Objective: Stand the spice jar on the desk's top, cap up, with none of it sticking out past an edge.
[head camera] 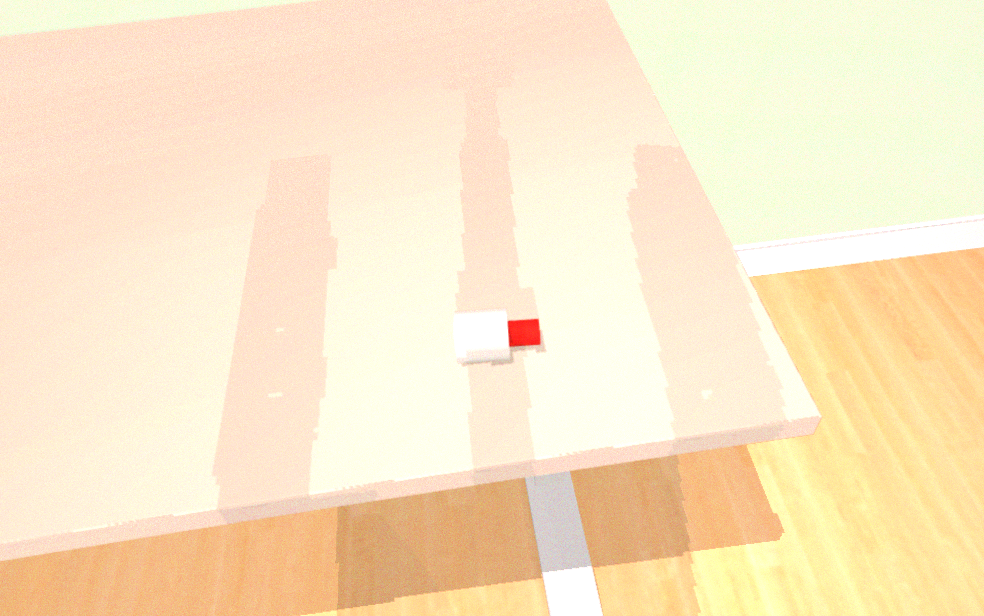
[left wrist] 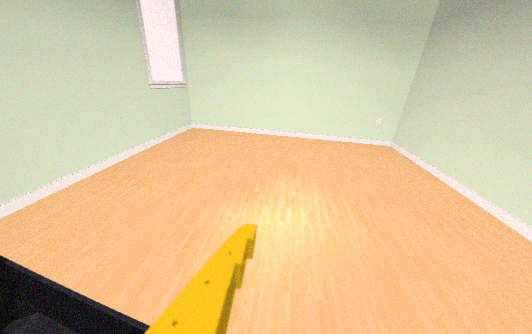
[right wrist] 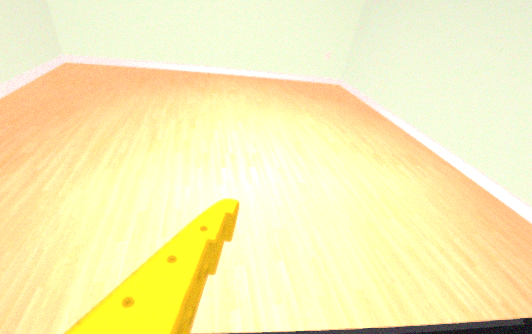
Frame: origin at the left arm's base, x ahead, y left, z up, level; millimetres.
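Seen in the pictures: left hand at its tool point: (left wrist: 255, 237); right hand at its tool point: (right wrist: 236, 215).
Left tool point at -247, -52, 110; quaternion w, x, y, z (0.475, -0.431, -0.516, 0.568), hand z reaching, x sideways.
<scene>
A point is followed by its place in that frame, as x, y, z.
The spice jar (head camera: 482, 336) @(394, -115, -20) lies on its side on the desk's top (head camera: 395, 276) @(493, -30, -55), in the head view. Its white body is at the left and its red cap (head camera: 524, 332) @(403, -147, -27) points right. The whole jar is inside the edges, nearer the front edge and the right edge than the back. My left gripper (left wrist: 247, 228) is open and empty; one notched yellow jaw shows, over the floor. My right gripper (right wrist: 231, 202) is open and empty; one notched yellow jaw shows, over the floor. Neither gripper shows in the head view, and the jar does not show in the wrist views.
The desk's front edge (head camera: 435, 481) @(297, -83, -64) runs across the lower head view, and its right edge slants down to the front right corner. A pale desk leg (head camera: 562, 523) shows below the front edge. Long shadows lie across the top. The wrist views show wooden floor (left wrist: 320, 200) @(-1671, 112, -775) (right wrist: 300, 190) @(-1265, 155, -775) and green walls.
</scene>
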